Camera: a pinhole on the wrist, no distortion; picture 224 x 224 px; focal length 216.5 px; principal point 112.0 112.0 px. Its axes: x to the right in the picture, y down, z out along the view. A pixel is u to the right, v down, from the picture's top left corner.
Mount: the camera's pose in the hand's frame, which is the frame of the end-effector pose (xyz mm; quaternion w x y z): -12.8 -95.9 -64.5 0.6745 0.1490 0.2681 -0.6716
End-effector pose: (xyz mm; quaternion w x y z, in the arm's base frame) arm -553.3 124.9 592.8 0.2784 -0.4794 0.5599 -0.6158
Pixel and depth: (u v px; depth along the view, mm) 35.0 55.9 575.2
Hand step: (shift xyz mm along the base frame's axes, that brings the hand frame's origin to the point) 560.3 -122.0 183.5
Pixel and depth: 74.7 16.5 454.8
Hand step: 452.5 21.4 214.0
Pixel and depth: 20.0 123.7 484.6
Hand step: 396.6 -231.9 177.7
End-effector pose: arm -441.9 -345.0 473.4 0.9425 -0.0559 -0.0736 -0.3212
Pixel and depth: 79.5 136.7 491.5
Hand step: -128.5 -261.1 400.5
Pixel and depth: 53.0 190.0 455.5
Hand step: -4.6 -272.1 396.8
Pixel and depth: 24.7 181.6 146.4
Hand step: -39.1 -123.4 96.5
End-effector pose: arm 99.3 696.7 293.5 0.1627 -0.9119 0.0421 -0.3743
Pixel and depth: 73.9 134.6 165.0
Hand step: 73.5 170.0 19.8
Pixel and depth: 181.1 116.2 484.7
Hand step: 193.7 517.5 47.4
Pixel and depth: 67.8 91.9 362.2
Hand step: 193.1 296.5 -94.9
